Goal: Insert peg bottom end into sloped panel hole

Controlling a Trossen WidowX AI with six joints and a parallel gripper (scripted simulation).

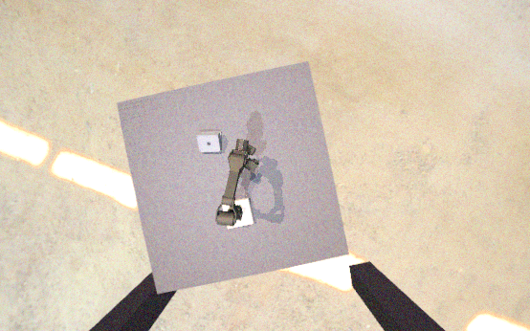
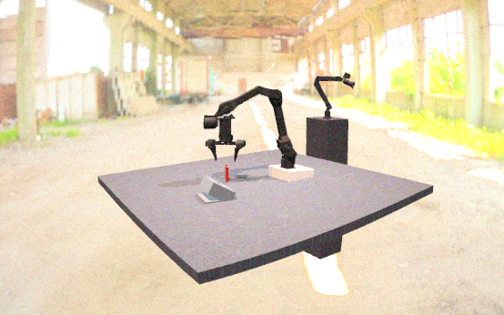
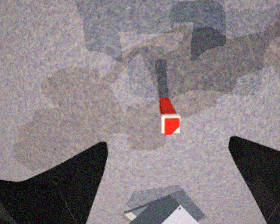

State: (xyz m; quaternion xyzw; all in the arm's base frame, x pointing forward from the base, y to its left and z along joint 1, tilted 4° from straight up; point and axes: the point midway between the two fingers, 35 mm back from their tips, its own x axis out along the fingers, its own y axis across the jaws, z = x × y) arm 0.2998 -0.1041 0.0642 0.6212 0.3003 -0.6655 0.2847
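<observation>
My gripper tip is now 4 cm above the red peg and 1 cm past it. Round my gripper tip: sloped panel 20 cm to the left, 16 cm ahead, 7 cm below.
</observation>
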